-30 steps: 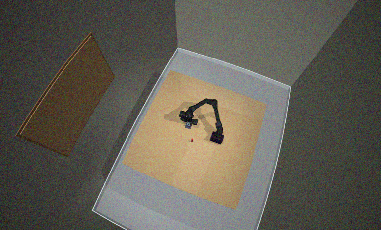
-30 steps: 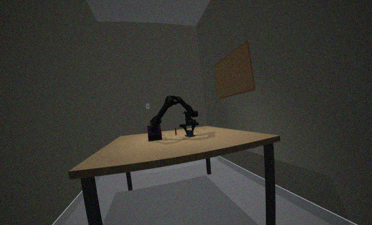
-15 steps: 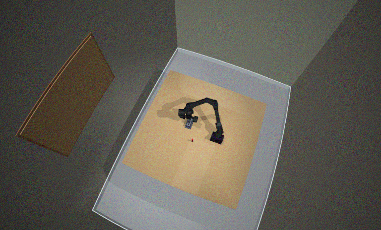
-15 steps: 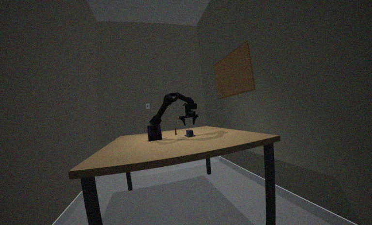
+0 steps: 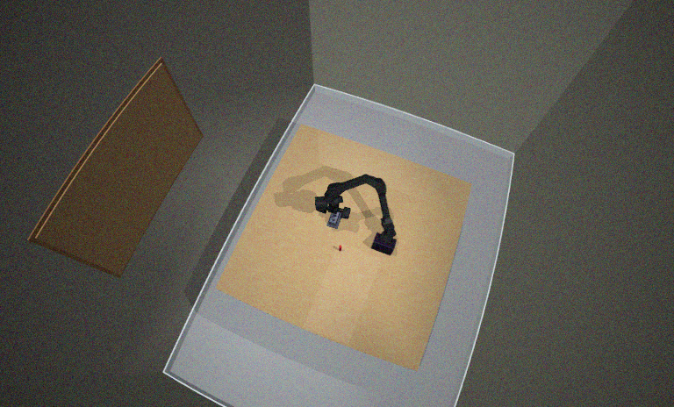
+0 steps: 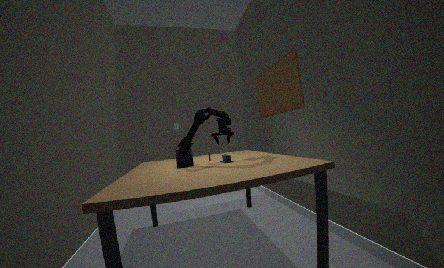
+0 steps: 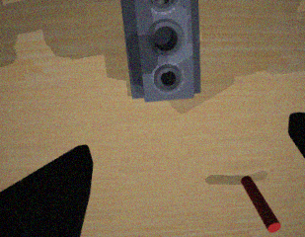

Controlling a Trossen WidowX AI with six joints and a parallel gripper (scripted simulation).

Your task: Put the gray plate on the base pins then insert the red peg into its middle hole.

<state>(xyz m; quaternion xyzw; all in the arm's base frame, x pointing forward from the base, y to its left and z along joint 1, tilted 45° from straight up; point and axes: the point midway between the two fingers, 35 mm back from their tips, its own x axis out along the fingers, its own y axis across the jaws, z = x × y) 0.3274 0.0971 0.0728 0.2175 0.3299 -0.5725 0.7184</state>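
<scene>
The red peg is 12 cm behind my gripper tip, 13 cm to the left of it and 11 cm below it. Round my gripper tip: base: 1 cm ahead, 3 cm to the right, 14 cm below; gray plate: 1 cm ahead, 3 cm to the right, 10 cm below.
</scene>
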